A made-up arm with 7 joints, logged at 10 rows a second.
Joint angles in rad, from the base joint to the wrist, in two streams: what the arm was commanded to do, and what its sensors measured. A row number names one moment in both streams.
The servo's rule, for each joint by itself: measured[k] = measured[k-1] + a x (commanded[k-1-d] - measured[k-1]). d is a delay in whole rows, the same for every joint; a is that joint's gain. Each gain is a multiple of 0.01, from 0.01 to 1. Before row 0 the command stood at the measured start. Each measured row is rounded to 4 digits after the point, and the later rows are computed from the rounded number. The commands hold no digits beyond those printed.
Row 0, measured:
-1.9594, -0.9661, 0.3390, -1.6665, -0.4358, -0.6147, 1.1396
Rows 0 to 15, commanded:
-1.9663, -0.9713, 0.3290, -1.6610, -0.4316, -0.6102, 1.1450
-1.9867, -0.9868, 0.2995, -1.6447, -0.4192, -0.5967, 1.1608
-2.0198, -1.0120, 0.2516, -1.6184, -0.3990, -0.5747, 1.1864
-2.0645, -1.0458, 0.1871, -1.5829, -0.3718, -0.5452, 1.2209
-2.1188, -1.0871, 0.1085, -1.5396, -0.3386, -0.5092, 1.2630
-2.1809, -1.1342, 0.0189, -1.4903, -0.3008, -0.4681, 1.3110
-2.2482, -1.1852, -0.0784, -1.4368, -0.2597, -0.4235, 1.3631
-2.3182, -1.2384, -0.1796, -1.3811, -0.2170, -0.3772, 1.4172
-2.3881, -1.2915, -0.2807, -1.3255, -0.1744, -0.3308, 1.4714
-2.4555, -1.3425, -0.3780, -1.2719, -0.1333, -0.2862, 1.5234
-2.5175, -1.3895, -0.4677, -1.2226, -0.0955, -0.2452, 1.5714
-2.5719, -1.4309, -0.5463, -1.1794, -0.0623, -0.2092, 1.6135
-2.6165, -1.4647, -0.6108, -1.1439, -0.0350, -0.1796, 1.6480
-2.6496, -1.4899, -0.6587, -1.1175, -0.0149, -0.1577, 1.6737
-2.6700, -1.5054, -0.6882, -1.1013, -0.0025, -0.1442, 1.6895
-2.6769, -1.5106, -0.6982, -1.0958, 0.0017, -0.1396, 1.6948
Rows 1 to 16, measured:
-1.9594, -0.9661, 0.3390, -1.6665, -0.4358, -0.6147, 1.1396
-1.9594, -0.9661, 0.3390, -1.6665, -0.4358, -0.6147, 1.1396
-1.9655, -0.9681, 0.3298, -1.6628, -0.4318, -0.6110, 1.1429
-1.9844, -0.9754, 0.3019, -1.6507, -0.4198, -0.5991, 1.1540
-2.0159, -0.9897, 0.2556, -1.6291, -0.4000, -0.5788, 1.1741
-2.0592, -1.0116, 0.1926, -1.5981, -0.3732, -0.5509, 1.2031
-2.1122, -1.0410, 0.1152, -1.5589, -0.3403, -0.5163, 1.2402
-2.1733, -1.0773, 0.0266, -1.5129, -0.3028, -0.4763, 1.2841
-2.2400, -1.1194, -0.0700, -1.4619, -0.2619, -0.4325, 1.3331
-2.3096, -1.1658, -0.1708, -1.4078, -0.2192, -0.3866, 1.3852
-2.3795, -1.2148, -0.2719, -1.3527, -0.1766, -0.3403, 1.4386
-2.4471, -1.2646, -0.3695, -1.2986, -0.1355, -0.2954, 1.4912
-2.5098, -1.3133, -0.4598, -1.2477, -0.0975, -0.2537, 1.5409
-2.5651, -1.3592, -0.5394, -1.2019, -0.0641, -0.2168, 1.5859
-2.6108, -1.4003, -0.6051, -1.1630, -0.0365, -0.1859, 1.6244
-2.6453, -1.4352, -0.6544, -1.1325, -0.0160, -0.1625, 1.6550
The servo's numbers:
d 2
a 0.89 0.39 0.92 0.67 0.95 0.83 0.62

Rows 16 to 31, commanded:
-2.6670, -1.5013, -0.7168, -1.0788, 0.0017, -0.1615, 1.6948
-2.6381, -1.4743, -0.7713, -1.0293, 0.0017, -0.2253, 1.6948
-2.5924, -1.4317, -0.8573, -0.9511, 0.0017, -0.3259, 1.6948
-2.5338, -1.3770, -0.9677, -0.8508, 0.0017, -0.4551, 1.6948
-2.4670, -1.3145, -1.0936, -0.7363, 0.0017, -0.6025, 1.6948
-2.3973, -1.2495, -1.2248, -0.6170, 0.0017, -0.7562, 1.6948
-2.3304, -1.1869, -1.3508, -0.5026, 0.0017, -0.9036, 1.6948
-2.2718, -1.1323, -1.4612, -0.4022, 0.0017, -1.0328, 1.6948
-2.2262, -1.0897, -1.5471, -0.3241, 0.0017, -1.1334, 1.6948
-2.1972, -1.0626, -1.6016, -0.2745, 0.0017, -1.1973, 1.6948
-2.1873, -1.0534, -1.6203, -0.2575, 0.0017, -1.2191, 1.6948
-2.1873, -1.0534, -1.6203, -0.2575, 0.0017, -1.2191, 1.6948
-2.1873, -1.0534, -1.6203, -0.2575, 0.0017, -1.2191, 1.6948
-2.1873, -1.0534, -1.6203, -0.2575, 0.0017, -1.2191, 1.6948
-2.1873, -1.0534, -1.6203, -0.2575, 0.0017, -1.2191, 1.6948
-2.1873, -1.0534, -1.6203, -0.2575, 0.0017, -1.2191, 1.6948
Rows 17 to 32, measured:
-2.6673, -1.4626, -0.6855, -1.1116, -0.0032, -0.1473, 1.6764
-2.6758, -1.4813, -0.6972, -1.1010, 0.0015, -0.1409, 1.6878
-2.6680, -1.4891, -0.7152, -1.0861, 0.0017, -0.1580, 1.6921
-2.6414, -1.4833, -0.7668, -1.0480, 0.0017, -0.2139, 1.6938
-2.5978, -1.4632, -0.8501, -0.9831, 0.0017, -0.3069, 1.6944
-2.5408, -1.4296, -0.9583, -0.8945, 0.0017, -0.4299, 1.6946
-2.4751, -1.3847, -1.0828, -0.7885, 0.0017, -0.5732, 1.6947
-2.4059, -1.3320, -1.2134, -0.6736, 0.0017, -0.7251, 1.6948
-2.3387, -1.2754, -1.3398, -0.5590, 0.0017, -0.8733, 1.6948
-2.2792, -1.2196, -1.4515, -0.4539, 0.0017, -1.0057, 1.6948
-2.2320, -1.1689, -1.5395, -0.3669, 0.0017, -1.1117, 1.6948
-2.2010, -1.1274, -1.5966, -0.3050, 0.0017, -1.1827, 1.6948
-2.1888, -1.0985, -1.6184, -0.2732, 0.0017, -1.2129, 1.6948
-2.1875, -1.0809, -1.6201, -0.2627, 0.0017, -1.2180, 1.6948
-2.1873, -1.0702, -1.6203, -0.2592, 0.0017, -1.2189, 1.6948
-2.1873, -1.0636, -1.6203, -0.2581, 0.0017, -1.2191, 1.6948

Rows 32 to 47, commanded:
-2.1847, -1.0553, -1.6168, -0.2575, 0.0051, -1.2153, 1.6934
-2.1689, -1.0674, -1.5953, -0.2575, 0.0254, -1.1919, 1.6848
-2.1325, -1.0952, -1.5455, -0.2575, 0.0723, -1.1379, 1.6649
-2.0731, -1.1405, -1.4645, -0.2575, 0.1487, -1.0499, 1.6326
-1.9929, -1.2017, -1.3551, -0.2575, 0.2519, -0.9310, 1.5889
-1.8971, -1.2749, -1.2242, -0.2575, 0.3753, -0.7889, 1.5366
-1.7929, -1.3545, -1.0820, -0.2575, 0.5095, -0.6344, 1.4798
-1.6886, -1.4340, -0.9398, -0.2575, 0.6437, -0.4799, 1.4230
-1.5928, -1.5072, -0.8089, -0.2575, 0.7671, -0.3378, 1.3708
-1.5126, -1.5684, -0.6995, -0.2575, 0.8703, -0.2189, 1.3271
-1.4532, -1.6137, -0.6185, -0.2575, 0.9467, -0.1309, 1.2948
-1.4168, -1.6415, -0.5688, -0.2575, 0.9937, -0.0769, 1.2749
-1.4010, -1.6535, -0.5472, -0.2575, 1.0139, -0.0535, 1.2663
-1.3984, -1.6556, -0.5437, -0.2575, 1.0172, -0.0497, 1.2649
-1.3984, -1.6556, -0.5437, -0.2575, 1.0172, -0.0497, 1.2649
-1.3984, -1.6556, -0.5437, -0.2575, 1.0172, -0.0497, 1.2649
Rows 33 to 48, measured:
-2.1873, -1.0596, -1.6203, -0.2577, 0.0017, -1.2191, 1.6948
-2.1873, -1.0572, -1.6203, -0.2576, 0.0017, -1.2191, 1.6948
-2.1850, -1.0565, -1.6171, -0.2575, 0.0049, -1.2159, 1.6939
-2.1707, -1.0608, -1.5970, -0.2575, 0.0244, -1.1960, 1.6883
-2.1367, -1.0742, -1.5496, -0.2575, 0.0699, -1.1478, 1.6738
-2.0801, -1.1001, -1.4713, -0.2575, 0.1448, -1.0665, 1.6483
-2.0025, -1.1397, -1.3644, -0.2575, 0.2465, -0.9540, 1.6115
-1.9087, -1.1924, -1.2354, -0.2575, 0.3689, -0.8170, 1.5651
-1.8056, -1.2556, -1.0943, -0.2575, 0.5025, -0.6654, 1.5122
-1.7015, -1.3252, -0.9522, -0.2575, 0.6366, -0.5114, 1.4569
-1.6048, -1.3962, -0.8204, -0.2575, 0.7606, -0.3673, 1.4035
-1.5227, -1.4634, -0.7092, -0.2575, 0.8648, -0.2441, 1.3561
-1.4608, -1.5220, -0.6258, -0.2575, 0.9426, -0.1501, 1.3181
-1.4216, -1.5686, -0.5734, -0.2575, 0.9911, -0.0893, 1.2913
-1.4033, -1.6017, -0.5493, -0.2575, 1.0128, -0.0596, 1.2758
-1.3989, -1.6227, -0.5441, -0.2575, 1.0170, -0.0514, 1.2690

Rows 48 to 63, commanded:
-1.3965, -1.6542, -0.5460, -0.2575, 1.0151, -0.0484, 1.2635
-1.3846, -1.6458, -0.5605, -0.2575, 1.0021, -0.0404, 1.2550
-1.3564, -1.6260, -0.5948, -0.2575, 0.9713, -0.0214, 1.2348
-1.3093, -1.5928, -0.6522, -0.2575, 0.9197, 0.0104, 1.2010
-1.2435, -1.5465, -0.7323, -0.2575, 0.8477, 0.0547, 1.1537
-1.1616, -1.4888, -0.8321, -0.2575, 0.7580, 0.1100, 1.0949
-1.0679, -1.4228, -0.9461, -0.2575, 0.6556, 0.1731, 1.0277
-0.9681, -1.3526, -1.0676, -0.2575, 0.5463, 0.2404, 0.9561
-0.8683, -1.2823, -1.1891, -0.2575, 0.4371, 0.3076, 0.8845
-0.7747, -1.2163, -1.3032, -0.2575, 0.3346, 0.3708, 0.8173
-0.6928, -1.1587, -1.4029, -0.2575, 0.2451, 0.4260, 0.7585
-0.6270, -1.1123, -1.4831, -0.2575, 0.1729, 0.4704, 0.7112
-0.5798, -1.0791, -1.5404, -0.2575, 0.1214, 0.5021, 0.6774
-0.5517, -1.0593, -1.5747, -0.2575, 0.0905, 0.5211, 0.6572
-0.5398, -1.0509, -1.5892, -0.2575, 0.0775, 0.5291, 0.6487
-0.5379, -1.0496, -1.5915, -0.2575, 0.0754, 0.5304, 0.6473
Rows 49 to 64, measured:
-1.3985, -1.6355, -0.5437, -0.2575, 1.0172, -0.0500, 1.2665
-1.3984, -1.6433, -0.5437, -0.2575, 1.0172, -0.0498, 1.2655
-1.3967, -1.6476, -0.5458, -0.2575, 1.0152, -0.0486, 1.2643
-1.3859, -1.6469, -0.5593, -0.2575, 1.0028, -0.0418, 1.2585
-1.3596, -1.6387, -0.5920, -0.2575, 0.9729, -0.0249, 1.2438
-1.3148, -1.6208, -0.6474, -0.2575, 0.9224, 0.0044, 1.2173
-1.2513, -1.5918, -0.7255, -0.2575, 0.8514, 0.0461, 1.1779
-1.1715, -1.5516, -0.8236, -0.2575, 0.7627, 0.0991, 1.1264
-1.0793, -1.5014, -0.9363, -0.2575, 0.6610, 0.1605, 1.0652
-0.9803, -1.4434, -1.0571, -0.2575, 0.5520, 0.2268, 0.9976
-0.8806, -1.3806, -1.1785, -0.2575, 0.4428, 0.2939, 0.9275
-0.7863, -1.3165, -1.2932, -0.2575, 0.3400, 0.3577, 0.8592
-0.7031, -1.2550, -1.3941, -0.2575, 0.2498, 0.4144, 0.7968
-0.6354, -1.1993, -1.4760, -0.2575, 0.1767, 0.4609, 0.7437
-0.5859, -1.1524, -1.5352, -0.2575, 0.1242, 0.4951, 0.7026
-0.5555, -1.1161, -1.5715, -0.2575, 0.0922, 0.5167, 0.6745

